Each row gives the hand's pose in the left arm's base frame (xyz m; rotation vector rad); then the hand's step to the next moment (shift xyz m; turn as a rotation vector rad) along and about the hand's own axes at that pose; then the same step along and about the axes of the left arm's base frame.
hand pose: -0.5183 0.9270 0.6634 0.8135 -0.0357 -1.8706
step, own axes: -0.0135 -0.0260 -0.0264 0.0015 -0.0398 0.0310
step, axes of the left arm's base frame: -0.0036 0.0317 -0.0232 -0.0494 0.0064 0.0080
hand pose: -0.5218 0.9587 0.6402 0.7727 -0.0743 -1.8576
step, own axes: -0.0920 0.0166 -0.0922 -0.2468 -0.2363 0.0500
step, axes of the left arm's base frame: 0.0832 0.0990 -0.0226 -0.1655 0.2966 0.0625
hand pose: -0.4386 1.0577 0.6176 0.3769 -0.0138 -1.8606
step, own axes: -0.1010 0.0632 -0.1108 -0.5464 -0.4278 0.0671
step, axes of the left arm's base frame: 0.1150 0.0934 -0.0673 -0.2665 0.6337 0.1159
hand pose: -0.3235 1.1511 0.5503 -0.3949 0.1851 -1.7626
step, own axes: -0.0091 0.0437 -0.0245 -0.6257 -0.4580 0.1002
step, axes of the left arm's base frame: 0.0328 -0.0034 -0.0388 -0.2675 0.7205 0.1437
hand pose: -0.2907 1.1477 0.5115 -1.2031 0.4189 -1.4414
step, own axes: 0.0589 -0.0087 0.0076 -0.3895 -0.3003 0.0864
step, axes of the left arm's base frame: 0.0125 -0.0470 0.0352 -0.1544 0.4616 0.1116
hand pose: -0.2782 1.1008 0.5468 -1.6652 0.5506 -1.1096
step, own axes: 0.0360 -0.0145 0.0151 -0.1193 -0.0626 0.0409
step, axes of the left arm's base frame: 0.0279 -0.0153 0.0269 -0.0303 0.1374 0.0065
